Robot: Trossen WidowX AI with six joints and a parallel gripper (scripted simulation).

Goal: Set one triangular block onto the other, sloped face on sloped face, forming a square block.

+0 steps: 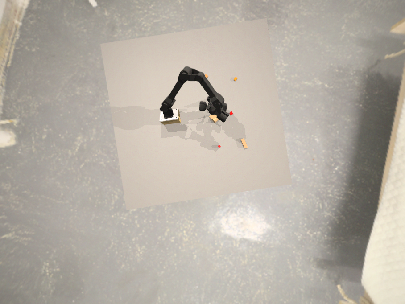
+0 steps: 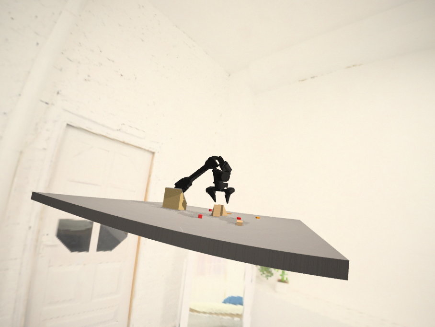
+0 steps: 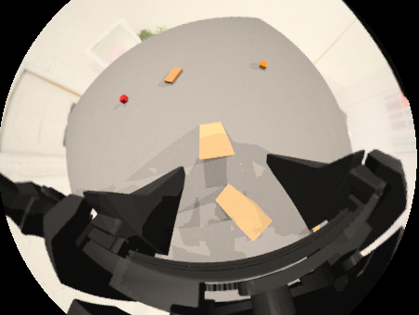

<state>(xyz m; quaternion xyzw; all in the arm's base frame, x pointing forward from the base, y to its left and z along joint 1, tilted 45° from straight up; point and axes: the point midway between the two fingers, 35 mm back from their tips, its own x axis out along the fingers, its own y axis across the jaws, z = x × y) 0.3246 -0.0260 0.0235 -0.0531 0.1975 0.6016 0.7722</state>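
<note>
Right now my gripper tip is 30 mm to the right of the triangular block and 60 mm above it. The rest, counted from my gripper tip: orange cube (220 mm ahead, 180 mm to the left, 70 mm below); long tan block (180 mm ahead, 320 mm to the right, 70 mm below).
</note>
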